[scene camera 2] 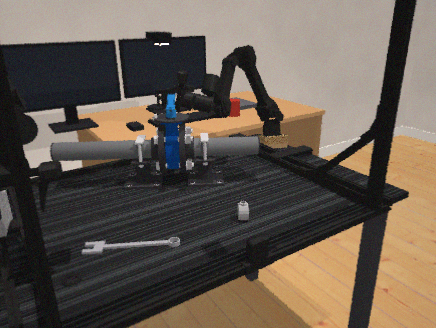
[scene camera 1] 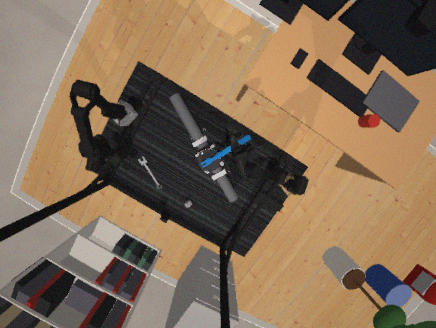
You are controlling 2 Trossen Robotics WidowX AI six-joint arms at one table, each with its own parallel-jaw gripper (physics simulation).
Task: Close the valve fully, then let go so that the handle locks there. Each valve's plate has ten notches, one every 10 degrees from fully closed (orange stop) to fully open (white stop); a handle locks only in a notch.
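Seen in the pictures: left gripper, fingertip midpoint: (scene camera 1: 114, 151); right gripper, fingertip midpoint: (scene camera 2: 154, 92) (scene camera 1: 231, 133); left arm's base, origin of the base link: (scene camera 1: 119, 112); right arm's base, origin of the base link: (scene camera 2: 272, 135) (scene camera 1: 289, 185).
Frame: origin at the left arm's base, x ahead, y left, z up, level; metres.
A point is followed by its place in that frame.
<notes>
The valve (scene camera 1: 209, 156) {x 0.510, y 0.199, z 0.108 m} (scene camera 2: 172, 145) {x 0.512, y 0.139, z 0.027 m} stands in a grey pipe (scene camera 1: 185, 117) {x 0.281, y 0.243, z 0.032 m} (scene camera 2: 100, 150) {x 0.295, y 0.213, z 0.012 m}. Its long blue handle (scene camera 1: 216, 156) {x 0.529, y 0.229, z 0.161 m} (scene camera 2: 171, 107) {x 0.522, y 0.167, z 0.141 m} lies roughly crosswise to the pipe in scene camera 1. My right gripper (scene camera 1: 235, 145) (scene camera 2: 178, 99) is shut on the handle's outer part, with blue showing on both sides of it in scene camera 1. The notches and the orange and white stops are too small or hidden to tell. My left gripper (scene camera 1: 127, 115) is open and empty at the left end of the table, well away from the valve; in scene camera 2 it shows partly at the left edge.
A grey wrench (scene camera 1: 150, 173) {x 0.342, y -0.170, z -0.106 m} (scene camera 2: 137, 244) {x 0.353, y -0.175, z -0.106 m} and a small light block (scene camera 1: 188, 204) {x 0.644, y -0.127, z -0.065 m} (scene camera 2: 243, 212) {x 0.637, y -0.154, z -0.083 m} lie on the black table (scene camera 1: 165, 197) {x 0.517, y -0.220, z -0.114 m} (scene camera 2: 200, 237) {x 0.509, y -0.184, z -0.114 m}, on the side toward scene camera 2. Black frame posts rise at the table's ends. A desk with monitors stands behind.
</notes>
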